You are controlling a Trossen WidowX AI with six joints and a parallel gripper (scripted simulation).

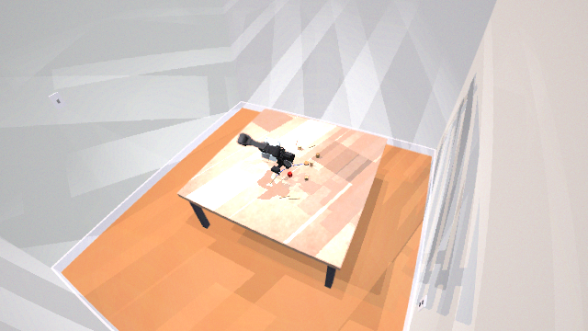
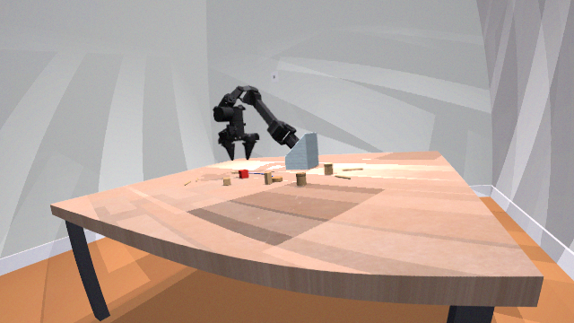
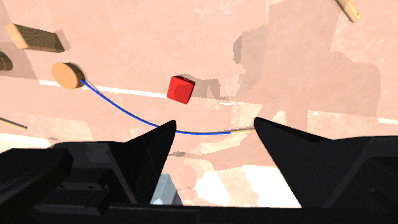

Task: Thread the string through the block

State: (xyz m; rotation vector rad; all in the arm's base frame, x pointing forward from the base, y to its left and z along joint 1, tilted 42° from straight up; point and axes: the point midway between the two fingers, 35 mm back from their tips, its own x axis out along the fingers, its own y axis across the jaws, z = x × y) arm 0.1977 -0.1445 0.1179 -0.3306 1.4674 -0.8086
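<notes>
My gripper tip is 70 mm past the thin wooden stick, 60 mm above it and 40 mm to the left of it. Round my gripper tip: round wooden button: 200 mm to the left, 120 mm ahead, 60 mm below; then red block: 50 mm below, 40 mm ahead, 30 mm to the left; then small wooden piece: 170 mm ahead, 50 mm below, 40 mm to the left.
</notes>
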